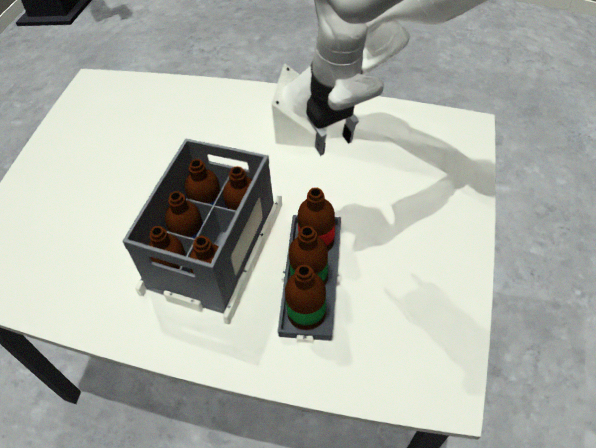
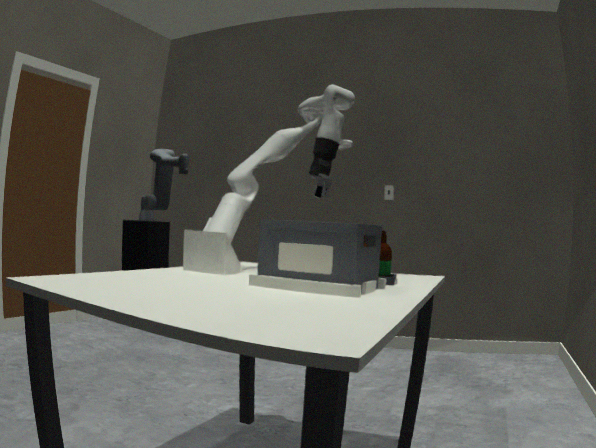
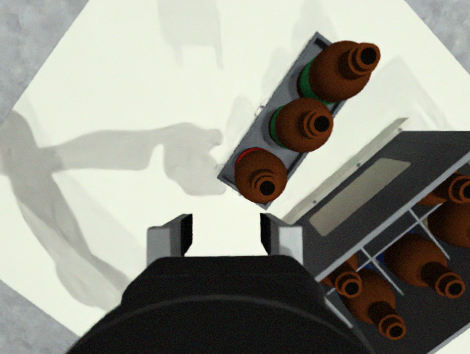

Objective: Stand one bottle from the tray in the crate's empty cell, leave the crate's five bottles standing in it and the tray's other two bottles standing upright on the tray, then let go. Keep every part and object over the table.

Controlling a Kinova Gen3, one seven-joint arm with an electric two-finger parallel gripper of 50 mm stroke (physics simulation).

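Frame: origin at the arm's base, x ahead, y left, z up, level; metres.
Seen in the pictures: gripper, fingertip midpoint: (image 1: 333, 144) (image 2: 320, 196) (image 3: 226, 227); arm's base, origin of the base link: (image 1: 297, 100) (image 2: 214, 244).
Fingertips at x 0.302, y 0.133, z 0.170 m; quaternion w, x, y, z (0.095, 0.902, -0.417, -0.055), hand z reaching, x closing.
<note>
Pixels of each thing's middle, then the offset from my fingertips to it. "spot": a spot on its surface instead.
- grey tray, surface spot: (image 1: 307, 331) spot: dx +0.255, dy -0.004, dz -0.233 m
- red-banded bottle, body centre: (image 3: 260, 176) (image 1: 316, 217) dx +0.034, dy -0.028, dz -0.176 m
- green-banded middle bottle, body centre: (image 3: 302, 125) (image 1: 308, 255) dx +0.125, dy -0.026, dz -0.176 m
- green-banded front bottle, body centre: (image 3: 337, 73) (image 1: 305, 293) (image 2: 380, 256) dx +0.207, dy -0.016, dz -0.176 m
- grey crate, body centre: (image 3: 392, 238) (image 1: 205, 224) (image 2: 320, 255) dx +0.090, dy -0.243, dz -0.171 m
My gripper (image 1: 334, 140) (image 2: 320, 192) (image 3: 226, 227) is open and empty, high above the table, behind the tray. The grey tray (image 1: 307, 331) (image 3: 316, 41) holds three upright brown bottles: a red-banded bottle (image 1: 316, 216) (image 3: 260, 172) at the end nearest the gripper, a green-banded middle bottle (image 1: 308, 255) (image 3: 300, 125), and a green-banded front bottle (image 1: 305, 297) (image 3: 337, 72). The grey crate (image 1: 175, 279) (image 2: 270, 250) (image 3: 300, 245) holds five upright brown bottles, three in its left row and two in its right row. Its empty cell (image 1: 217, 225) is the right row's middle one.
Pale stop strips (image 1: 255, 255) (image 2: 305, 286) (image 3: 345, 172) stand along the crate's sides. Small pale blocks (image 1: 305, 339) touch the tray's edges. The arm's white base mount (image 1: 292, 125) (image 2: 205, 252) stands at the table's back. The crate's walls and thin dividers rise around the bottles.
</note>
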